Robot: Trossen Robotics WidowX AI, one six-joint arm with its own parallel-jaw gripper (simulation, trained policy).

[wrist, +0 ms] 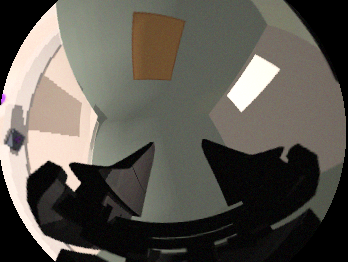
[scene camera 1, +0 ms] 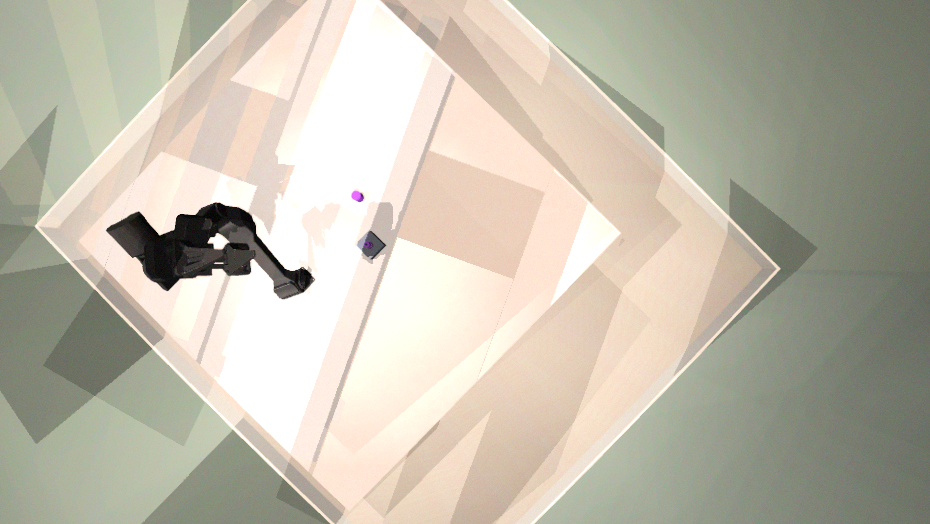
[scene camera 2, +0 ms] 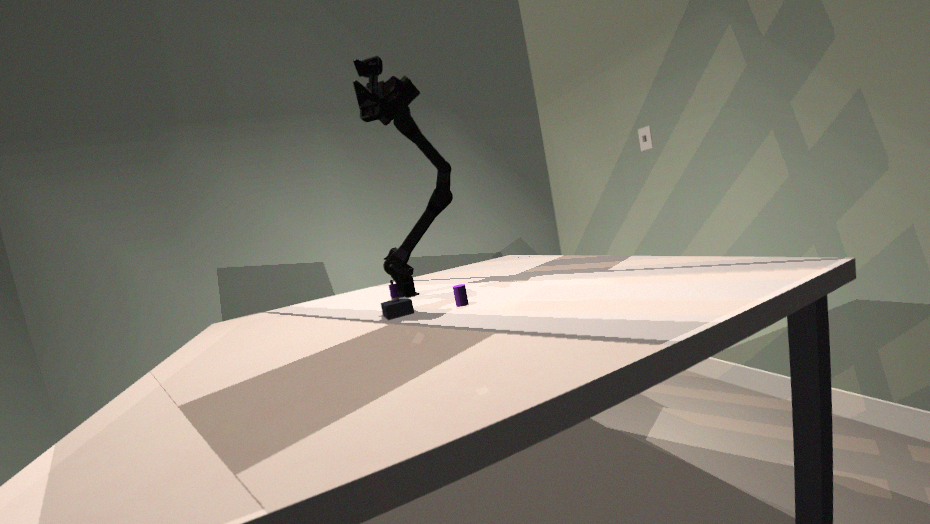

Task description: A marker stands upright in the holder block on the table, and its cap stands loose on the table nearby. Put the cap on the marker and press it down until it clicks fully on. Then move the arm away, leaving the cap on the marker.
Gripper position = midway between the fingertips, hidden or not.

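Note:
That is my gripper (scene camera 1: 239,252) I am seeing, and I find the gripper (scene camera 2: 354,70) in a further view too. The wrist view likewise shows me the gripper (wrist: 178,144).

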